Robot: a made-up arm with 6 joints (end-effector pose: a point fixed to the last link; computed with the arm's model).
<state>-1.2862 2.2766 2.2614 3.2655 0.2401 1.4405</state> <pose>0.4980 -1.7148 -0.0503 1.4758 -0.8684 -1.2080</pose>
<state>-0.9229 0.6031 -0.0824 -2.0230 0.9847 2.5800</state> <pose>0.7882 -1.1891 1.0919 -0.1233 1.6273 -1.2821</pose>
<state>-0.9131 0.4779 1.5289 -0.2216 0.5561 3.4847</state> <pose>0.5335 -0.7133 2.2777 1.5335 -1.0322 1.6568</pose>
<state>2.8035 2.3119 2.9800 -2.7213 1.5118 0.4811</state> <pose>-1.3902 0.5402 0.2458 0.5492 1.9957 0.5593</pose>
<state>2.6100 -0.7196 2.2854 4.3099 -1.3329 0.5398</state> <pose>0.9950 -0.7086 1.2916 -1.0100 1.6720 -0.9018</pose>
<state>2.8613 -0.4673 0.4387 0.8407 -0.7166 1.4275</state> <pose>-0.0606 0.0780 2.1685 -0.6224 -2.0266 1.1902</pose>
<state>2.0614 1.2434 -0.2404 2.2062 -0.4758 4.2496</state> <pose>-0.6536 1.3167 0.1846 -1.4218 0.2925 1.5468</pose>
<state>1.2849 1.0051 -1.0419 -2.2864 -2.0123 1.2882</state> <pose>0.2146 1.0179 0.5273 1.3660 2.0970 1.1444</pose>
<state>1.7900 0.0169 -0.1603 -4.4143 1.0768 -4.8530</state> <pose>-0.2972 0.8733 1.6423 0.3813 2.7796 -0.2827</pose>
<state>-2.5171 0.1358 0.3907 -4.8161 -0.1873 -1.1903</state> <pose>-0.8563 -0.5900 1.9717 -0.3815 0.2433 -2.7032</pose>
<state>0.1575 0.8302 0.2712 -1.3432 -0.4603 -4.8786</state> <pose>1.6753 0.3182 1.0133 0.0174 0.6471 0.6103</pose>
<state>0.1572 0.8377 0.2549 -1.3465 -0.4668 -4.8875</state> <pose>1.6735 0.3181 0.9908 0.0346 0.6745 0.6118</pose>
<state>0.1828 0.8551 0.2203 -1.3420 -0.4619 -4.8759</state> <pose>1.6611 0.3596 0.9406 0.0169 0.7241 0.6350</pose>
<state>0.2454 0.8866 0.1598 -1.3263 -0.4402 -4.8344</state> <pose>1.6252 0.4577 0.8524 -0.0558 0.8033 0.6919</pose>
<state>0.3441 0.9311 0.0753 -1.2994 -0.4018 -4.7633</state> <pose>1.5493 0.6028 0.7328 -0.1921 0.9025 0.7875</pose>
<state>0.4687 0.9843 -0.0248 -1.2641 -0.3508 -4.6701</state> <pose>1.4243 0.7649 0.5991 -0.3869 1.0017 0.9190</pose>
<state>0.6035 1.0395 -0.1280 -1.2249 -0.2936 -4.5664</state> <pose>1.2609 0.9085 0.4728 -0.6195 1.0786 1.0732</pose>
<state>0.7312 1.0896 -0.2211 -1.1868 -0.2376 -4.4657</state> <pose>1.0888 1.0117 0.3708 -0.8570 1.1198 1.2286</pose>
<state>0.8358 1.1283 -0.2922 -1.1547 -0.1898 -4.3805</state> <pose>0.9425 1.0733 0.3009 -1.0624 1.1251 1.3613</pose>
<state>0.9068 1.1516 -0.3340 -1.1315 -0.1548 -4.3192</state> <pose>0.8450 1.1067 0.2628 -1.2086 1.1047 1.4533</pose>
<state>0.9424 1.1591 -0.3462 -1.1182 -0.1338 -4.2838</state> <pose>0.8008 1.1263 0.2512 -1.2870 1.0717 1.4991</pose>
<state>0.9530 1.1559 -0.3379 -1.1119 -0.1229 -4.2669</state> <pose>0.7942 1.1402 0.2564 -1.3162 1.0351 1.5114</pose>
